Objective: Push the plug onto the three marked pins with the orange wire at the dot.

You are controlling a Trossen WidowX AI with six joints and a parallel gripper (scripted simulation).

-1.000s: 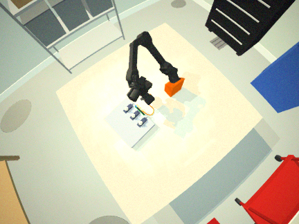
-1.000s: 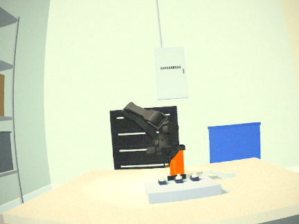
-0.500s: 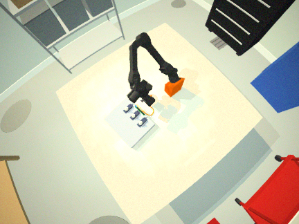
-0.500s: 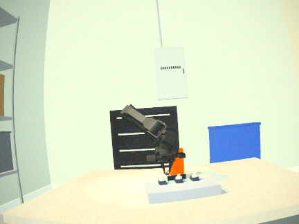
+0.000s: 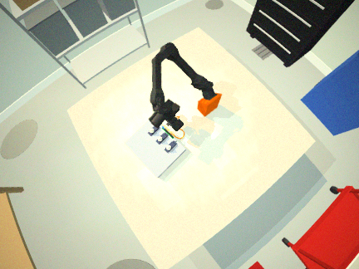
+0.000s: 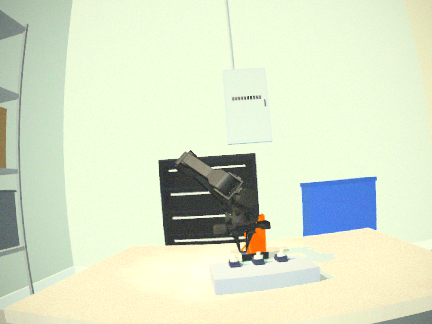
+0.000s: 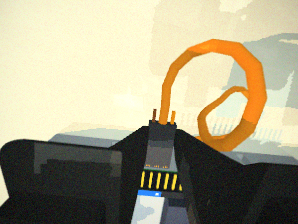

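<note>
Now: the blue band 5 cm ahead of my gripper tip and 1 cm to the left of it. The rest, counted from my gripper tip: holder block (21 cm ahead, 6 cm to the left, 5 cm below).
</note>
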